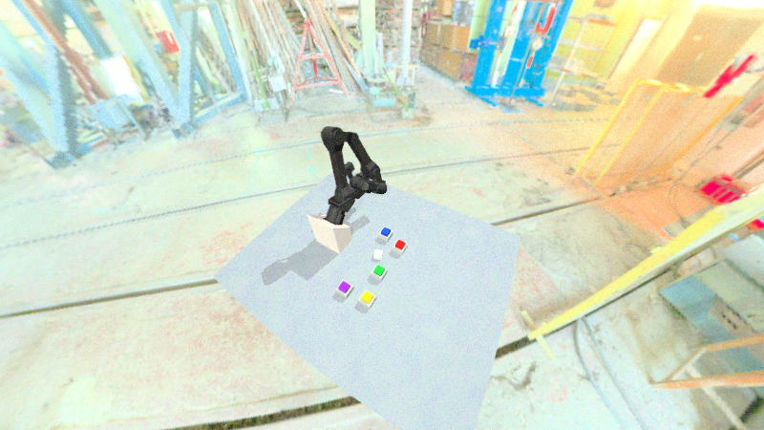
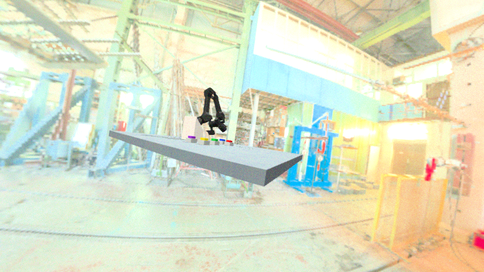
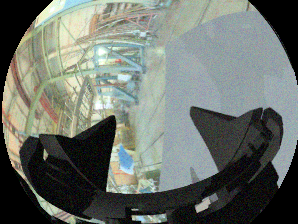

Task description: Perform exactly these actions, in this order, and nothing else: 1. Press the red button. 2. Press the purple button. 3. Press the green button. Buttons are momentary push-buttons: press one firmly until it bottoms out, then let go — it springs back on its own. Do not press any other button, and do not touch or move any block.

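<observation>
The red button is 40 cm ahead of my gripper tip, 16 cm to the right of it and 10 cm below it. Also, from my gripper tip: green button (38 cm ahead, 31 cm to the right, 10 cm below); purple button (30 cm ahead, 43 cm to the right, 10 cm below); blue button (31 cm ahead, 13 cm to the right, 10 cm below).
</observation>
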